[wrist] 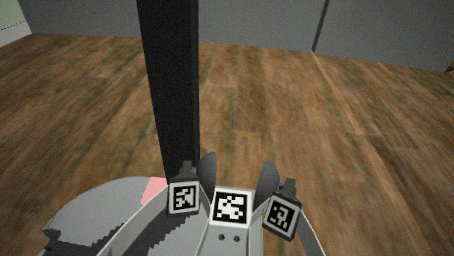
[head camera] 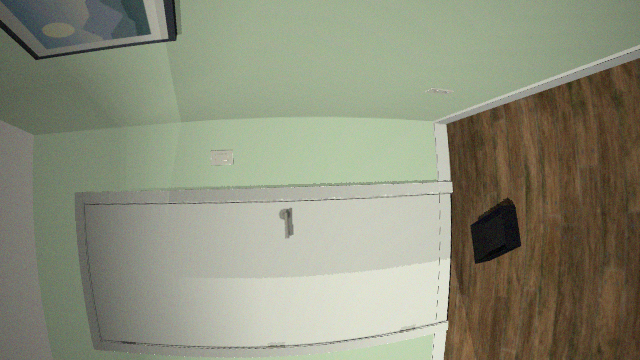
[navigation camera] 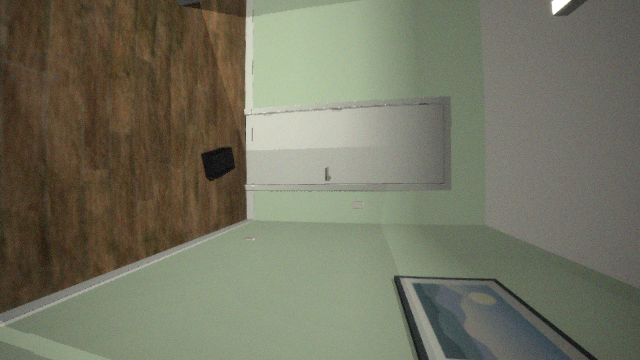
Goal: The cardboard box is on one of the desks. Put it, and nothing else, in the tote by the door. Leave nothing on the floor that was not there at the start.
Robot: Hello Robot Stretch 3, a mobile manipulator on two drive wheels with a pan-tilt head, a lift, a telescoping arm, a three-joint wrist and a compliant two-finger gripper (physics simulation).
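Frame: origin at the robot's base, x ahead, y left, z up, level; metres.
Seen in the pictures: gripper, fingertip midpoint: [wrist: 237,173].
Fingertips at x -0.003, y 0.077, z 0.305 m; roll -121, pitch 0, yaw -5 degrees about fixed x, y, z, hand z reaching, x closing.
Observation:
A point is followed by its place in that frame.
The black tote [head camera: 496,234] {x 1.822, y 0.198, z 0.003 m} [navigation camera: 218,163] {x 1.823, y 0.182, z 0.003 m} stands on the wooden floor in front of the white door [head camera: 260,240] {x 2.312, y 0.161, z 1.048 m} [navigation camera: 350,145] {x 2.310, y 0.366, z 1.153 m}. Its inside is too dark to make out. The cardboard box and the desks do not show in the head or navigation view, and no box can be made out in the wrist view. My gripper [wrist: 237,173] {x -0.003, y 0.077, z 0.305 m} is open in the wrist view, with a gap between its two fingertips and nothing held there. It is over my own base, beside the dark mast, and away from the tote.
Grey panels [wrist: 250,25] {x 0.033, y 1.293, z 0.122 m} with a dark vertical seam stand across the floor in the wrist view. A framed picture [head camera: 100,22] {x 0.916, y -0.412, z 1.589 m} [navigation camera: 480,320] {x 0.782, y -0.413, z 1.635 m} hangs on the green wall [head camera: 320,60] {x 1.386, y -0.431, z 0.964 m} [navigation camera: 300,290] {x 0.945, y -0.435, z 0.997 m}, which meets the door wall in a corner near the tote.

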